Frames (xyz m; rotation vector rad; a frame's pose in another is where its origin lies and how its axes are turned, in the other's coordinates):
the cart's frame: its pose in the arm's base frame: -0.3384 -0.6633 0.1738 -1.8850 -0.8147 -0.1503
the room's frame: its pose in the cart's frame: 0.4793 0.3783 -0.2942 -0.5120 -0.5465 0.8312
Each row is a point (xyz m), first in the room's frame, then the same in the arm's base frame.
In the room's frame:
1: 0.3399 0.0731 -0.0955
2: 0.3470 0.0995 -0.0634
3: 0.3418 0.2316 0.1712
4: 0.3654 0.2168 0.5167
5: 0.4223 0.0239 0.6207
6: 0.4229 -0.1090 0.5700
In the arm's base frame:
1: 0.6682 -0.7793 0.1190
2: 0.6588 -0.7921 0.0800
3: 0.5374 -0.8459 -0.1543
4: 0.3676 -0.7250 -0.4312
5: 0.3425 -0.5023 -0.4635
6: 0.3597 -0.3954 -0.3713

